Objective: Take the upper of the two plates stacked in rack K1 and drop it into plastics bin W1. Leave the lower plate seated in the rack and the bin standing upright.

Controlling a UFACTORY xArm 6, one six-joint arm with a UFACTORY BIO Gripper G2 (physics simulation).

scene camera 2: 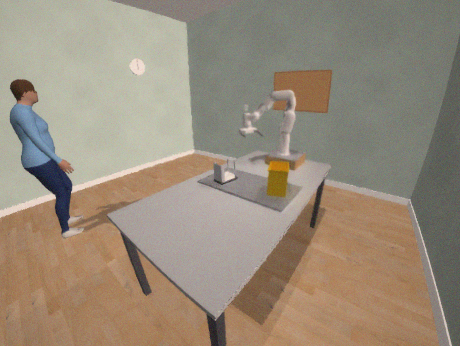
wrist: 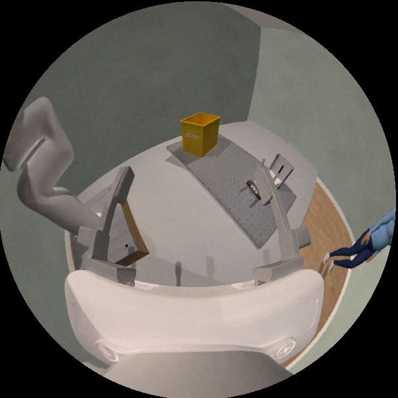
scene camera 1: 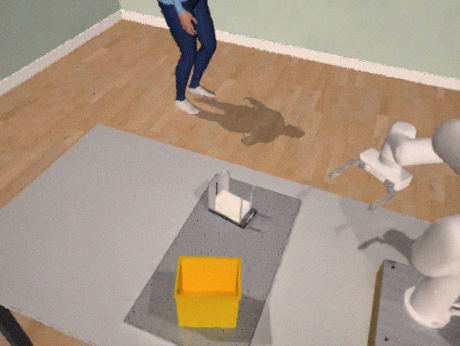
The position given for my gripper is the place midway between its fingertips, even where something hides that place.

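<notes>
My gripper [scene camera 1: 348, 191] is visible, also in the wrist view [wrist: 193, 167]. The yellow plastics bin W1 [scene camera 1: 207, 289] is visible, likewise in the wrist view [wrist: 199, 131].
</notes>
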